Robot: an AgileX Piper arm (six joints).
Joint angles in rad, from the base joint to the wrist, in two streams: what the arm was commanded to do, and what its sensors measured. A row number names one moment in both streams.
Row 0, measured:
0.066 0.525 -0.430 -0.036 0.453 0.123
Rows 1 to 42, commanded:
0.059 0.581 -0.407 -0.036 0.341 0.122
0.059 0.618 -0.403 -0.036 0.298 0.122
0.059 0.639 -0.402 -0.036 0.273 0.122
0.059 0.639 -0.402 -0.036 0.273 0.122
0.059 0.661 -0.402 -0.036 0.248 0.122
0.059 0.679 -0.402 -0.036 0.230 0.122
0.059 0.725 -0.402 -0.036 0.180 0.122
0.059 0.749 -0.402 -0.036 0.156 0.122
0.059 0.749 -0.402 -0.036 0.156 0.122
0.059 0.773 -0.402 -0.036 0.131 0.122
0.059 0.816 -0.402 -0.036 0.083 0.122
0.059 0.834 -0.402 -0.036 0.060 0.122
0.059 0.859 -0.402 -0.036 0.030 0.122
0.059 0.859 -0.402 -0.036 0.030 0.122
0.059 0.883 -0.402 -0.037 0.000 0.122
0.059 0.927 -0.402 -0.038 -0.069 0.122
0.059 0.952 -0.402 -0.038 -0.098 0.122
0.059 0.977 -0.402 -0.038 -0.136 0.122
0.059 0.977 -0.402 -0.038 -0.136 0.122
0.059 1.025 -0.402 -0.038 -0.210 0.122
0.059 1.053 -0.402 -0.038 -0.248 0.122
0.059 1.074 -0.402 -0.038 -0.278 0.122
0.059 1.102 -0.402 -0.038 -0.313 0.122
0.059 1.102 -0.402 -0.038 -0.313 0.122
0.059 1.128 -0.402 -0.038 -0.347 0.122
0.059 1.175 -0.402 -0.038 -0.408 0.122
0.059 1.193 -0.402 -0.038 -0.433 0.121
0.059 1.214 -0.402 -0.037 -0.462 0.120
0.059 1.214 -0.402 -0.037 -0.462 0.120
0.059 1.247 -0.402 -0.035 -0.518 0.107
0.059 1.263 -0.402 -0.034 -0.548 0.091
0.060 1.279 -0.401 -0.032 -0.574 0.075
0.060 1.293 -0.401 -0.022 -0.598 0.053
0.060 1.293 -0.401 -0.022 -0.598 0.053
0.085 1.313 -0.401 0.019 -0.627 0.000
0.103 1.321 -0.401 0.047 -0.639 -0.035
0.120 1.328 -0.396 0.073 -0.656 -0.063
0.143 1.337 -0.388 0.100 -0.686 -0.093
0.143 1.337 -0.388 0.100 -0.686 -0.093
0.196 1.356 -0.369 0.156 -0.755 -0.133
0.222 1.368 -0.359 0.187 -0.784 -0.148
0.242 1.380 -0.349 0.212 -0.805 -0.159
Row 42, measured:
0.188 1.357 -0.370 0.133 -0.715 -0.098
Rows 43 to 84, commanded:
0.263 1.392 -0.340 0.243 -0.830 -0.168
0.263 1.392 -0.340 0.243 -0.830 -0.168
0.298 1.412 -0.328 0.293 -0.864 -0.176
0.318 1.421 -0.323 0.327 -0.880 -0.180
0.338 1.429 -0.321 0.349 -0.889 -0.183
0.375 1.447 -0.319 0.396 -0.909 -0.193
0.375 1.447 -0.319 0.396 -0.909 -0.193
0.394 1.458 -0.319 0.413 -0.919 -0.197
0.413 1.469 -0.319 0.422 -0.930 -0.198
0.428 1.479 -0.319 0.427 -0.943 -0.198
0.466 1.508 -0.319 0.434 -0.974 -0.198
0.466 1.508 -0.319 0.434 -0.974 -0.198
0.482 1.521 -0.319 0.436 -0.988 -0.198
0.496 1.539 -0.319 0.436 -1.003 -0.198
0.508 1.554 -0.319 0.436 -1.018 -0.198
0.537 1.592 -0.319 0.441 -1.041 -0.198
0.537 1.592 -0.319 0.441 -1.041 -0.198
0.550 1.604 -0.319 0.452 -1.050 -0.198
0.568 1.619 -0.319 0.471 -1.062 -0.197
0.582 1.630 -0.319 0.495 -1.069 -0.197
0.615 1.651 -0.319 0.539 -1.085 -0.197
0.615 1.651 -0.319 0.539 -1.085 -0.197
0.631 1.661 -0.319 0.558 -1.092 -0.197
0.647 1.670 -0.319 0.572 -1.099 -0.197
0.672 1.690 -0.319 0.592 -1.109 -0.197
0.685 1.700 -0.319 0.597 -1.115 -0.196
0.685 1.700 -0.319 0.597 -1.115 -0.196
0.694 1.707 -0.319 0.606 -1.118 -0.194
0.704 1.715 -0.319 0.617 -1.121 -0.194
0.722 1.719 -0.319 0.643 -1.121 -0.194
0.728 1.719 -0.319 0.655 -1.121 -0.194
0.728 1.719 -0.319 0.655 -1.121 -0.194
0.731 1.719 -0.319 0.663 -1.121 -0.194
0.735 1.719 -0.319 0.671 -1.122 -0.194
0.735 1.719 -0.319 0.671 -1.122 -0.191
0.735 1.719 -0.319 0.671 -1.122 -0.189
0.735 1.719 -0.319 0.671 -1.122 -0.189
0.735 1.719 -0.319 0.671 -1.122 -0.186
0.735 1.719 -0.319 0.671 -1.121 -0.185
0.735 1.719 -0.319 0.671 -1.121 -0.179
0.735 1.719 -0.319 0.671 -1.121 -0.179
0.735 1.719 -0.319 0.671 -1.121 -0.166
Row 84, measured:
0.731 1.719 -0.317 0.669 -1.112 -0.185
